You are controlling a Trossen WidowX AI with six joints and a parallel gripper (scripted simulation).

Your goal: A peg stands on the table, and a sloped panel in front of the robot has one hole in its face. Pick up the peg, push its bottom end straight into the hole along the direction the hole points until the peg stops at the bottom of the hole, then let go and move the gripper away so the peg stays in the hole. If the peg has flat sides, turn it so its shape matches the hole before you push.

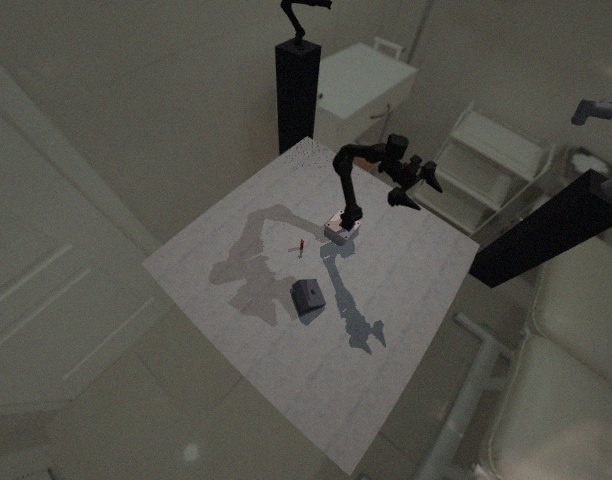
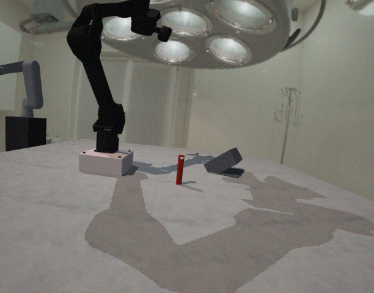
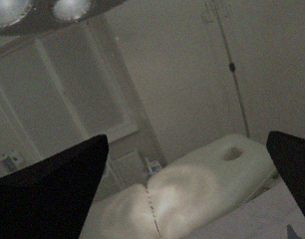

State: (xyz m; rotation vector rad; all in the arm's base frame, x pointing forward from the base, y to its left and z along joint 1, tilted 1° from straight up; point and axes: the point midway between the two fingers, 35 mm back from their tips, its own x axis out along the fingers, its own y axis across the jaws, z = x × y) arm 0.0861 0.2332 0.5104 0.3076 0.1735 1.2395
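Now: gripper tip 14 cm short of the red peg, 38 cm to the left of it and 51 cm above it. The rest, counted from my gripper tip: sloped dark grey panel 32 cm ahead, 19 cm to the right, 53 cm below.
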